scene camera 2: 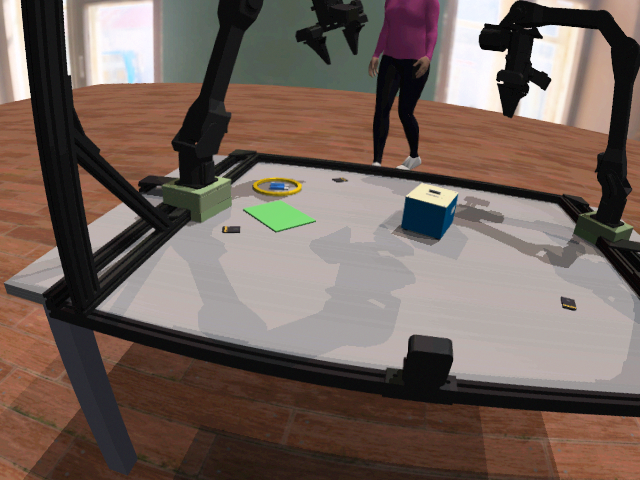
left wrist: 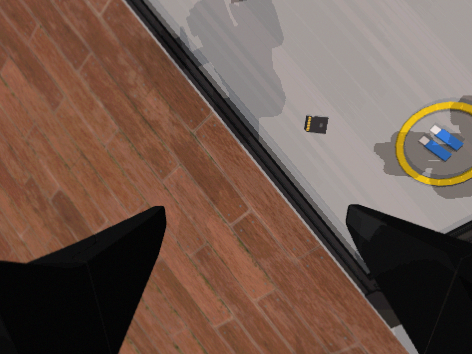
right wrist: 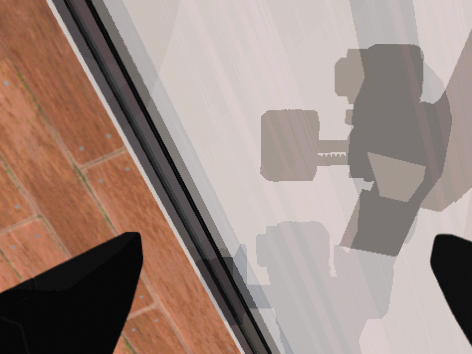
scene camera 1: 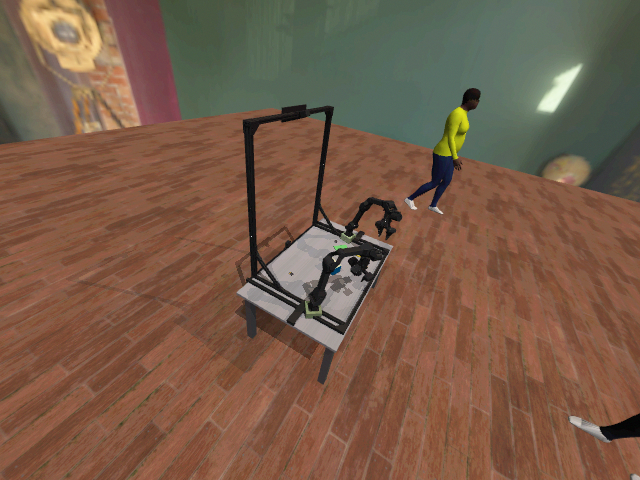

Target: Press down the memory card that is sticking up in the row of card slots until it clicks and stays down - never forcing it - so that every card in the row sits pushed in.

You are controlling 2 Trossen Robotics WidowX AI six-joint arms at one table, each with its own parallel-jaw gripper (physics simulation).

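Frame: origin at the left arm's base, x right, y ahead, z up, level; millimetres.
Seen in the pictures: left gripper, fingertip midpoint: (scene camera 2: 342, 59) (left wrist: 256, 214) (scene camera 1: 382, 238); right gripper, fingertip midpoint: (scene camera 2: 507, 116) (right wrist: 286, 247) (scene camera 1: 356, 277); left arm's base, link origin: (scene camera 2: 196, 182) (scene camera 1: 348, 234); right arm's base, link origin: (scene camera 2: 606, 220) (scene camera 1: 313, 307).
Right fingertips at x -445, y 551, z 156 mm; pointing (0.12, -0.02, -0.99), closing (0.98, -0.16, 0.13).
Note:
Pixels of each thing's top centre, then the offset from my right fingertips to it. Level surfaces: height alone.
- blue box, top centre: (scene camera 2: 433, 195) (scene camera 1: 333, 263) dx +275, dy -122, dz -147 mm
- table, surface height: dz -213 mm
- loose black memory card, top centre: (scene camera 2: 231, 228) dx +492, dy -434, dz -211 mm
- green sheet, top centre: (scene camera 2: 278, 214) (scene camera 1: 341, 248) dx +391, dy -393, dz -210 mm
- yellow ring, top centre: (left wrist: 444, 144) (scene camera 2: 277, 185) dx +250, dy -475, dz -207 mm
A blue box (scene camera 2: 430, 215) (scene camera 1: 336, 270) with a cream top and a dark slot in it stands on the table (scene camera 2: 309, 305) (scene camera 1: 294, 264); no raised card can be made out on it. One loose black memory card (scene camera 2: 230, 230) lies near the left arm's base. Another card (scene camera 2: 339, 179) (left wrist: 316, 123) lies near the far edge. My left gripper (scene camera 2: 341, 53) (scene camera 1: 387, 230) (left wrist: 256, 214) is open and empty, high over the table's far edge. My right gripper (scene camera 2: 509, 110) (scene camera 1: 361, 271) is open and empty, high at the right; its wrist view shows one finger and the table edge (right wrist: 164, 158).
A green sheet (scene camera 2: 279, 215) (scene camera 1: 340, 247) and a yellow ring (scene camera 2: 277, 186) (left wrist: 404, 154) around a small blue piece lie near the left arm's base (scene camera 2: 196, 197). A black gantry (scene camera 1: 250, 190) stands over the table. A black mount (scene camera 2: 428, 362) sits on the near rail. A person (scene camera 1: 449, 148) (scene camera 2: 404, 71) walks behind the table.

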